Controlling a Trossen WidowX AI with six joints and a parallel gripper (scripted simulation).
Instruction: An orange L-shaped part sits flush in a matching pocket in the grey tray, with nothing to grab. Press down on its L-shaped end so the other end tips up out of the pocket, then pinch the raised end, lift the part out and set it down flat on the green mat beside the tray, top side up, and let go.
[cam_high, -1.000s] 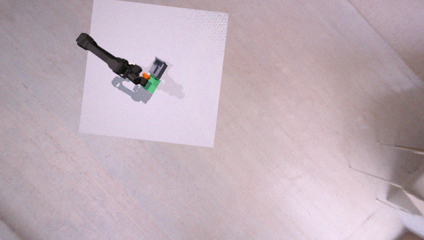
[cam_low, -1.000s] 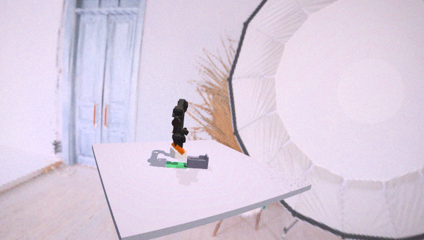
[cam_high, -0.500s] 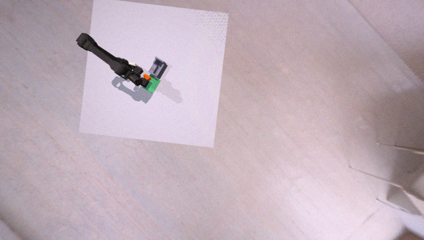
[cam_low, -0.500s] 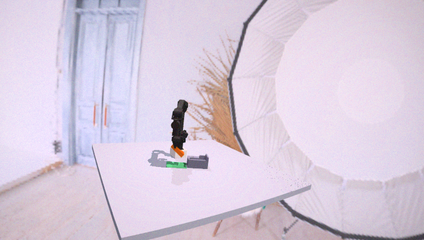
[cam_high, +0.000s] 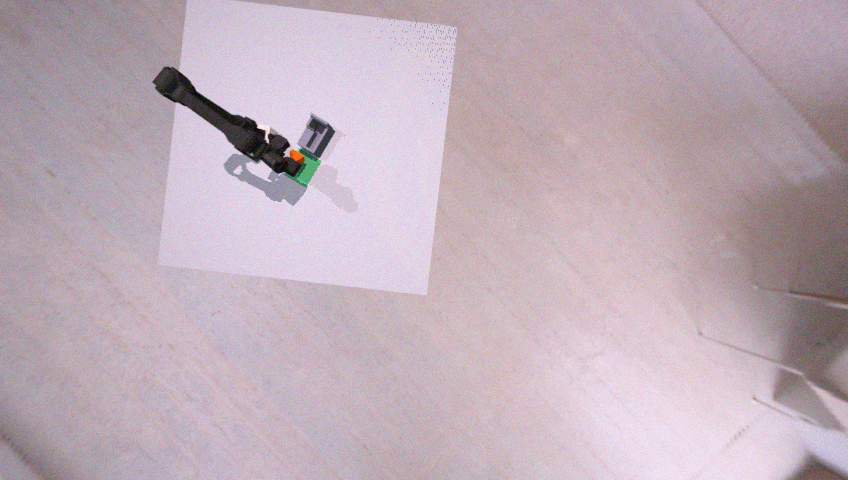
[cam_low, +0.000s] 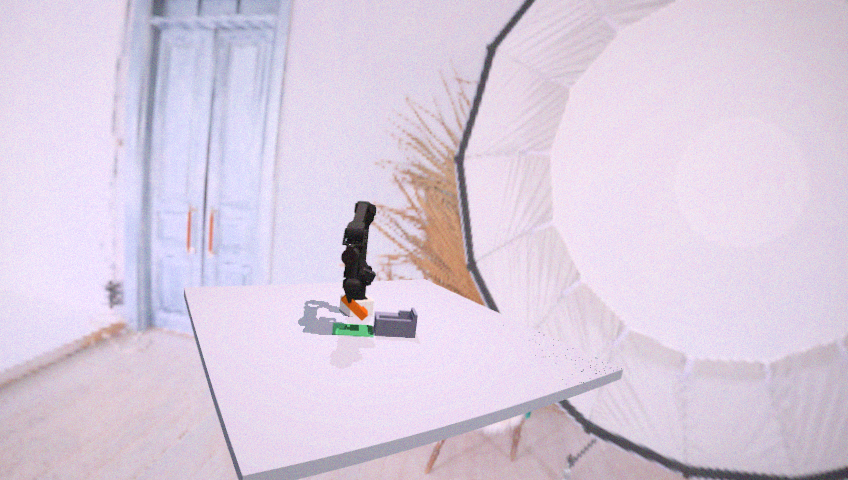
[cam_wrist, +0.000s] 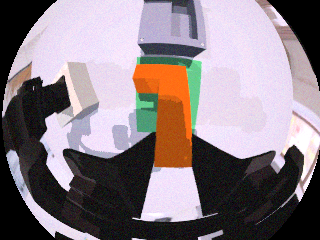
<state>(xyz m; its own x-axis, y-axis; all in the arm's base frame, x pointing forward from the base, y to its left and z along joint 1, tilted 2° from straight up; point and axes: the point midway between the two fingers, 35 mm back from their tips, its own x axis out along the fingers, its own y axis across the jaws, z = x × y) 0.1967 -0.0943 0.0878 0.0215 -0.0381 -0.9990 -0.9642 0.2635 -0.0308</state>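
Now: the green mat 20 mm to the left of my gripper tip and 120 mm below it. Round my gripper tip: orange L-shaped part 10 mm behind, 30 mm to the left, 30 mm below.
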